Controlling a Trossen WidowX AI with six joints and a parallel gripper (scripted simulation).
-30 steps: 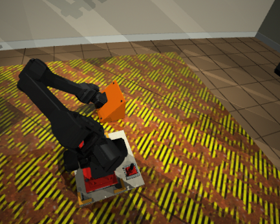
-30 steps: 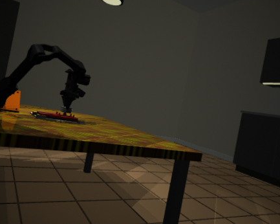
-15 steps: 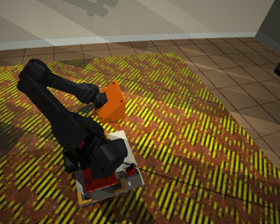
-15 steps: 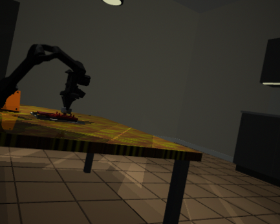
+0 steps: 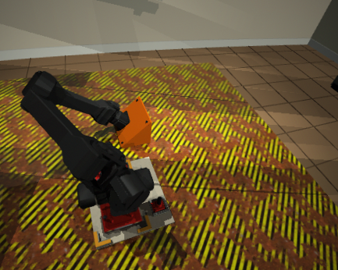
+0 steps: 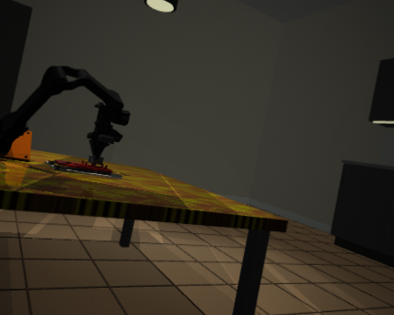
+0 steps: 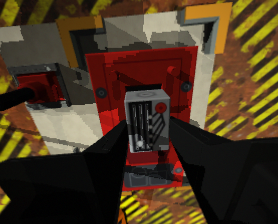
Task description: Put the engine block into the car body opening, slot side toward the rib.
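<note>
The pale base plate lies 30 mm behind my gripper tip, 20 mm to the left of it and 50 mm below it. Round my gripper tip: engine block 10 mm below.
</note>
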